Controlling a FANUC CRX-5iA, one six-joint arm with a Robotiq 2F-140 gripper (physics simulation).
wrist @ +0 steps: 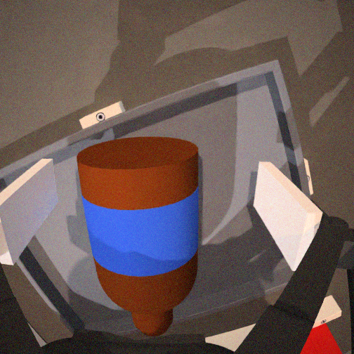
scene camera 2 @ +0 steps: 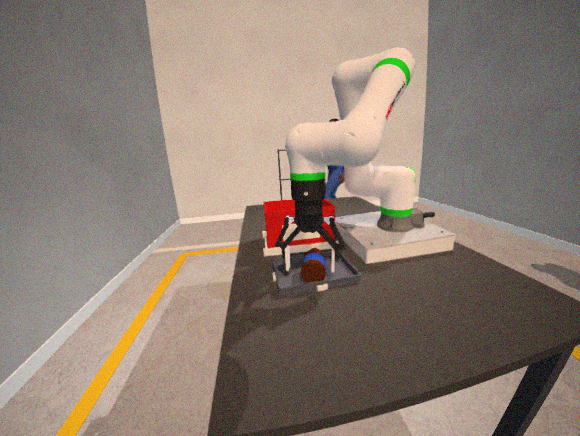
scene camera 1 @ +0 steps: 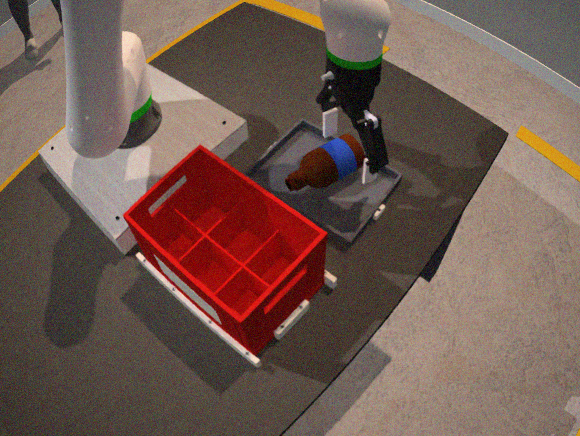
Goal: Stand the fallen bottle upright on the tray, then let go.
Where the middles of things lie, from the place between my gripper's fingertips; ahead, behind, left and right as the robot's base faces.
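The brown bottle (scene camera 2: 313, 269) is where I start: my gripper is 2 cm past it and 5 cm to the left of it. As for the long white bar (scene camera 1: 176, 293), it is 2 cm ahead of my hand, 3 cm below it and 42 cm to the right of it.
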